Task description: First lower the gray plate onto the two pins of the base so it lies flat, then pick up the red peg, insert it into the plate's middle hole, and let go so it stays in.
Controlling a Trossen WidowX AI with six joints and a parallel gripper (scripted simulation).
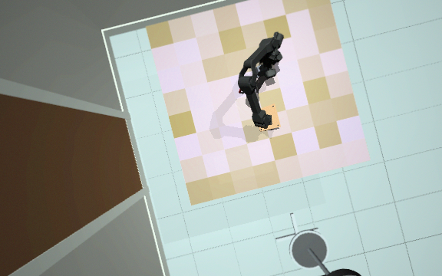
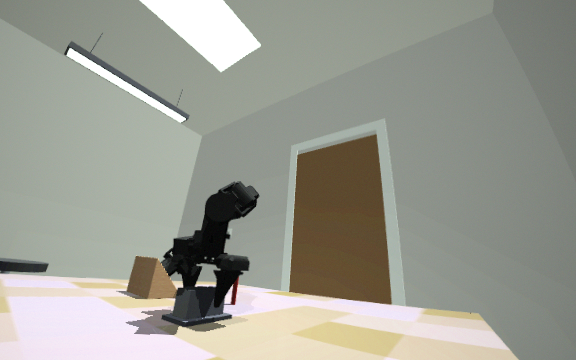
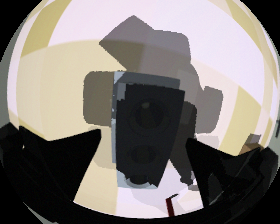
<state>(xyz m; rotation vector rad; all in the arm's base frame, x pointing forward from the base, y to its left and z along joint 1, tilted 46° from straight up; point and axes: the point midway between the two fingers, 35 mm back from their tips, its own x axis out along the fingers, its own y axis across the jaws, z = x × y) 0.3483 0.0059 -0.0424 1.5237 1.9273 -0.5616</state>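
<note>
Now: the gray plate 2 cm above my gripper tip. The rest, counted from my gripper tip: red peg 17 cm to the left, 12 cm behind, 1 cm above; pin base 2 cm below.
</note>
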